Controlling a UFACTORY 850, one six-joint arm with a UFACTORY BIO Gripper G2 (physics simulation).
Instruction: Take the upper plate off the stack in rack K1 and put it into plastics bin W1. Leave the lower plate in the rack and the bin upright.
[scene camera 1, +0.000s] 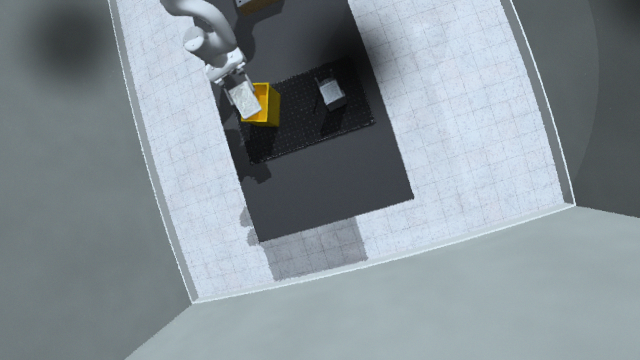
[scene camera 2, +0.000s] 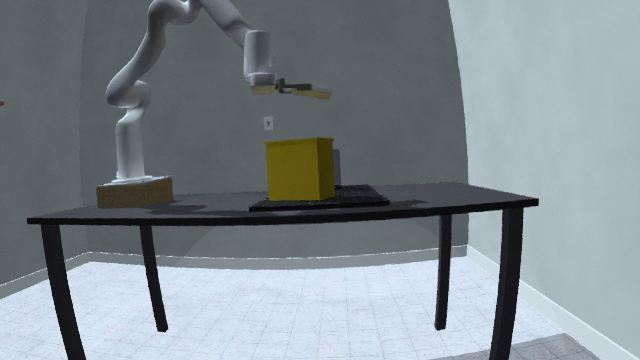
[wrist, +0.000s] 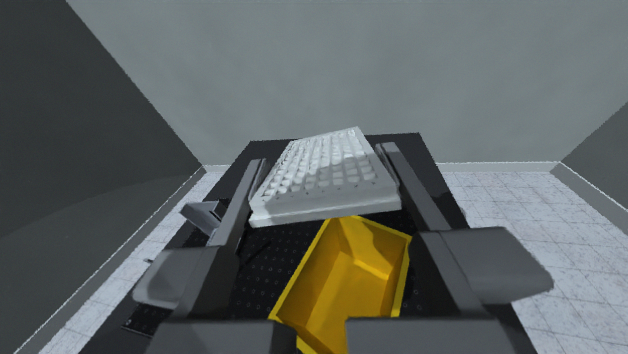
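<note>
My gripper (scene camera 1: 242, 95) (scene camera 2: 306, 87) (wrist: 322, 156) is shut on the white upper plate (scene camera 1: 246, 103) (scene camera 2: 318, 94) (wrist: 330, 172), with one finger along each long side. The plate tilts slightly down at its far end and hangs well above the yellow bin W1 (scene camera 1: 273, 107) (scene camera 2: 294, 170) (wrist: 312, 282). In scene camera 1 it covers part of the bin's opening. The bin stands upright. Rack K1 (scene camera 1: 337, 104) (scene camera 2: 337, 167) (wrist: 200, 216) stands apart from the bin, with the lower plate (scene camera 1: 330, 91) in it. The bin partly hides the rack in scene camera 2; my left finger partly hides it in the wrist view.
Bin and rack stand on a black perforated board (scene camera 1: 300, 135) (scene camera 2: 360, 200) (wrist: 270, 280) on the dark table (scene camera 1: 330, 185) (scene camera 2: 425, 195). The arm's brown base block (scene camera 2: 135, 192) stands at the table's left end in scene camera 2. The bin is near one long table edge.
</note>
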